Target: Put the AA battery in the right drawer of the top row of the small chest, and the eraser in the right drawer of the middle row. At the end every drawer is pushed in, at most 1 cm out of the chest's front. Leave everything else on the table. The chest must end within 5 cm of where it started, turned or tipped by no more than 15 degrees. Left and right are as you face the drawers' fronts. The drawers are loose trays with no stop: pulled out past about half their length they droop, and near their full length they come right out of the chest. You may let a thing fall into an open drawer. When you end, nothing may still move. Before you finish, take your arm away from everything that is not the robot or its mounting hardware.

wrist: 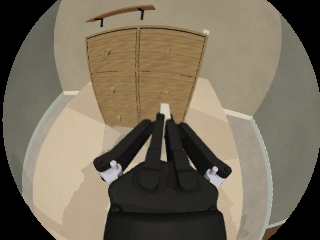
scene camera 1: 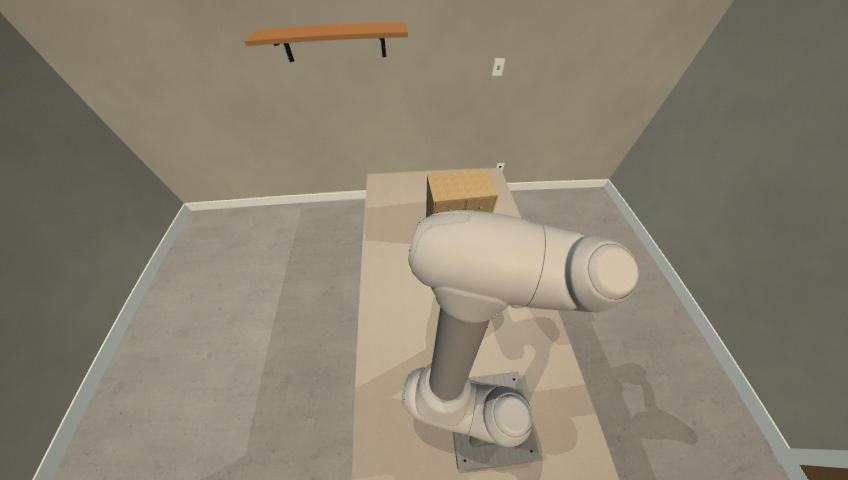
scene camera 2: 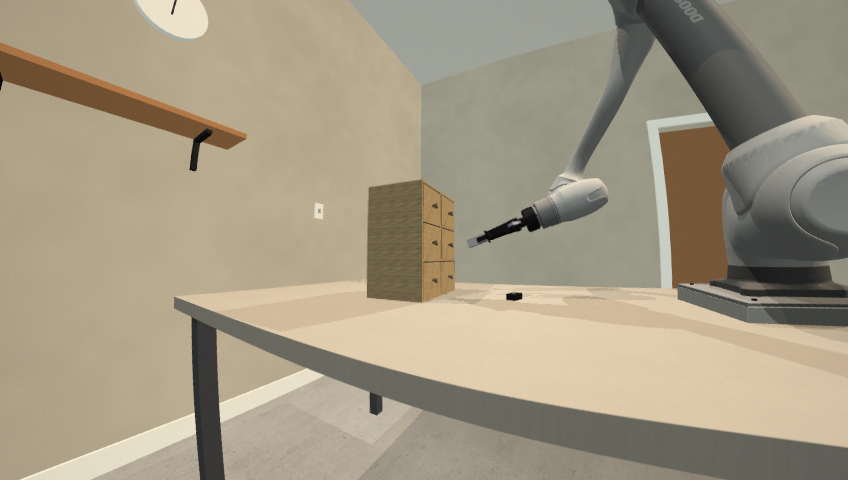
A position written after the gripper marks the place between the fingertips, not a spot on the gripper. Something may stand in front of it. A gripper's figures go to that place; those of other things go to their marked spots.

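Labels:
The gripper (wrist: 164,109) is 22 cm from the lens, while a drawer (wrist: 117,114) stands 37 cm from the lens.

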